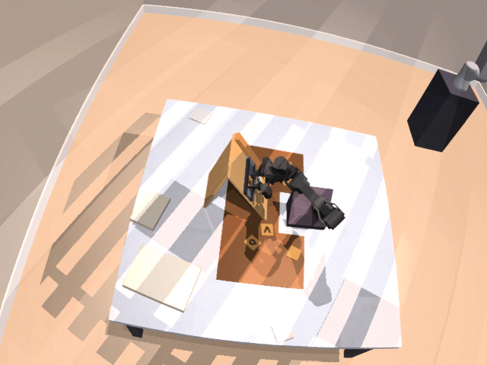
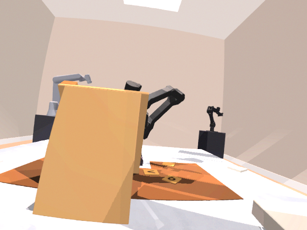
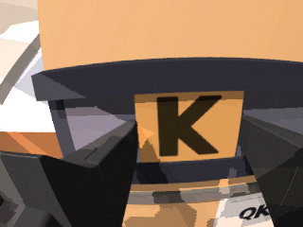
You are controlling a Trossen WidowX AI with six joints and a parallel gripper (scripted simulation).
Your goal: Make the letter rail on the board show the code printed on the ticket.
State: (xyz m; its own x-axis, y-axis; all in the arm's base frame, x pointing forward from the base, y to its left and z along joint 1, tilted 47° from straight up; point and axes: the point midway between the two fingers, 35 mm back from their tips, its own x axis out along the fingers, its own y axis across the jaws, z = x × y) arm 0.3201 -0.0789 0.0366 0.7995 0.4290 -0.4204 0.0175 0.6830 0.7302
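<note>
The white ticket is 80 mm below my gripper tip, 70 mm to the right of it and 50 mm behind it. Also, from my gripper tip: k tile right at my gripper tip; orange mat 170 mm below, 140 mm behind, 20 mm to the left; v tile 170 mm below, 130 mm to the left, 120 mm behind.
</note>
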